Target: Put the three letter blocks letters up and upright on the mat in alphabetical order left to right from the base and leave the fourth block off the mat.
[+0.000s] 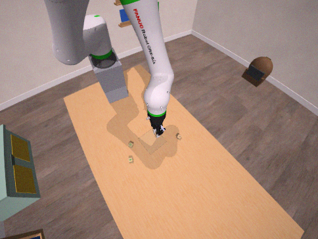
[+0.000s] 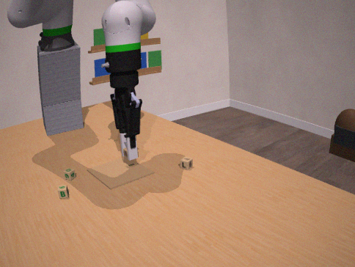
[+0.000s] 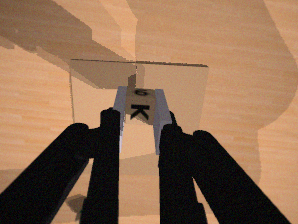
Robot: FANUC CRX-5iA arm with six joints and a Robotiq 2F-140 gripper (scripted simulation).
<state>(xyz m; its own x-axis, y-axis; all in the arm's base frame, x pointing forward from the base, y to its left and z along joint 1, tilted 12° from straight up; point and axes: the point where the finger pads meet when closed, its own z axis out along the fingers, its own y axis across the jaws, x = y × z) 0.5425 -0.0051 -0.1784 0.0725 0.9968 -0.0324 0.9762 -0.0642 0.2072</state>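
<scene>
My hand is 6 cm above the thin tan mat and 4 cm to the left of it.
</scene>
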